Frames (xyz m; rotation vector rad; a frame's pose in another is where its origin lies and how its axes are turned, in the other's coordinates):
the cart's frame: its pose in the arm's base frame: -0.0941 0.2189 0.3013 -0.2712 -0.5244 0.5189
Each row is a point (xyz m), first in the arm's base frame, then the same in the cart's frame.
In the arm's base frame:
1: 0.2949 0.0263 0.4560
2: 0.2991 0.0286 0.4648
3: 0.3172 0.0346 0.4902
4: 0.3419 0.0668 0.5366
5: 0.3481 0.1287 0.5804
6: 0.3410 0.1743 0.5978
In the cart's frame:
1: 0.2482 -0.3744 -0.1027
2: 0.2561 -0.3775 -0.0973
3: 0.2830 -0.3892 -0.0852
4: 0.3374 -0.3894 -0.0561
5: 0.3928 -0.3564 -0.0157
6: 0.4190 -0.3219 0.0078

